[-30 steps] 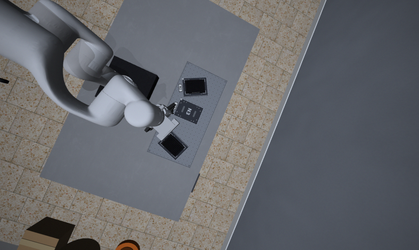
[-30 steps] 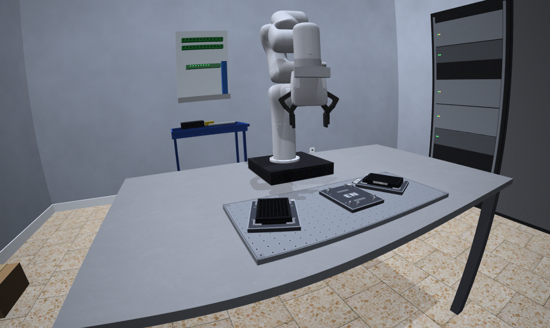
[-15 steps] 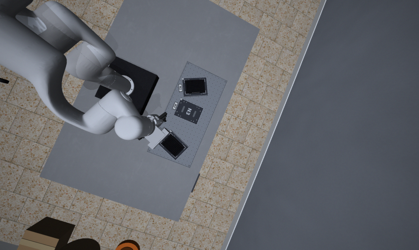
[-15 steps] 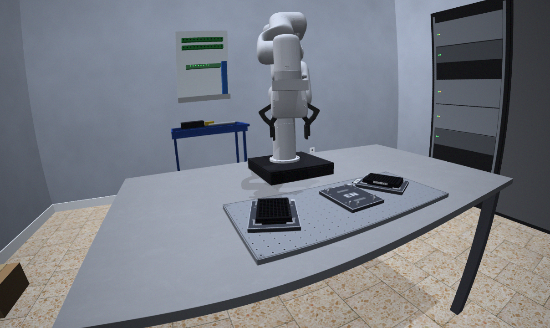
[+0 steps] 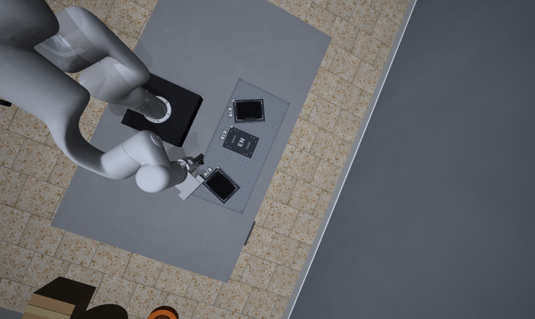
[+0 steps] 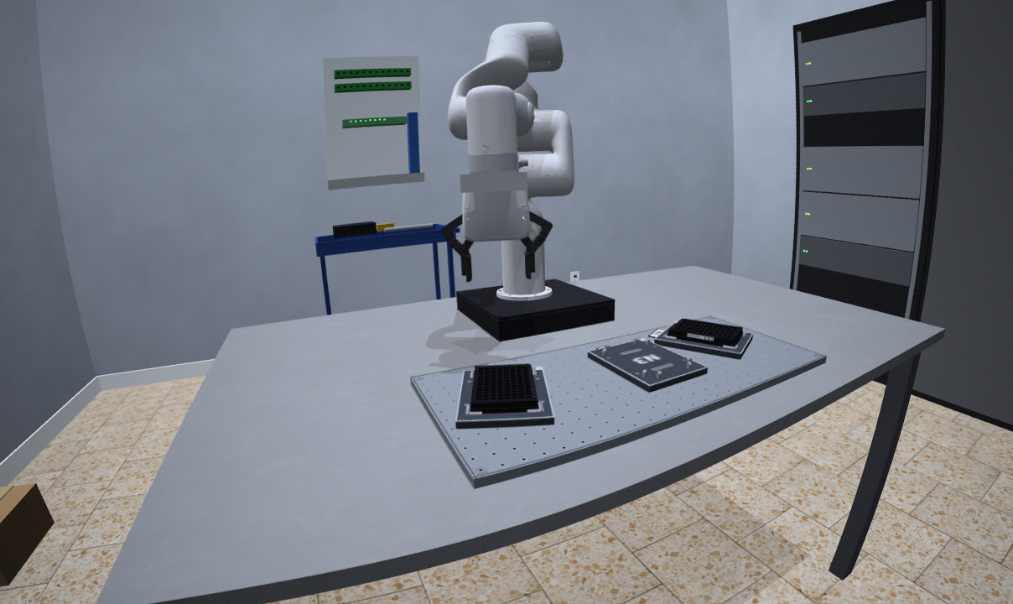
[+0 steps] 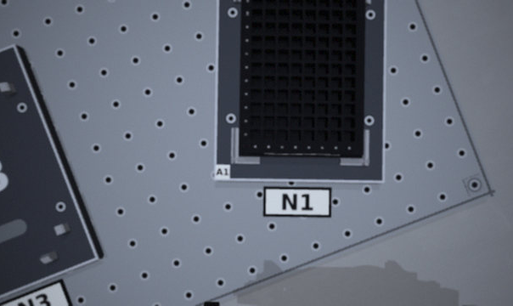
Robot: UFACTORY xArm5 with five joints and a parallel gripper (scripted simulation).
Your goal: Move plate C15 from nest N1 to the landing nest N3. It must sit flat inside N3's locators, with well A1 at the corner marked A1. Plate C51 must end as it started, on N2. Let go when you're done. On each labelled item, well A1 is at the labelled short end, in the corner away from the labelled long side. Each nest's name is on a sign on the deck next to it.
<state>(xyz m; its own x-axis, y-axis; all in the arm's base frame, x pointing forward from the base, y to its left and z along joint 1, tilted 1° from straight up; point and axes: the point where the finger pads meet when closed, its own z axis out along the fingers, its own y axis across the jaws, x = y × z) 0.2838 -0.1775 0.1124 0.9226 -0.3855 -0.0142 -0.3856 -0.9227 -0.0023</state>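
My gripper is now 13 cm above the plate C15, 12 cm short of it and 5 cm to the left of it. Round my hand: nest N3: 19 cm to the left, 14 cm below, 13 cm ahead.
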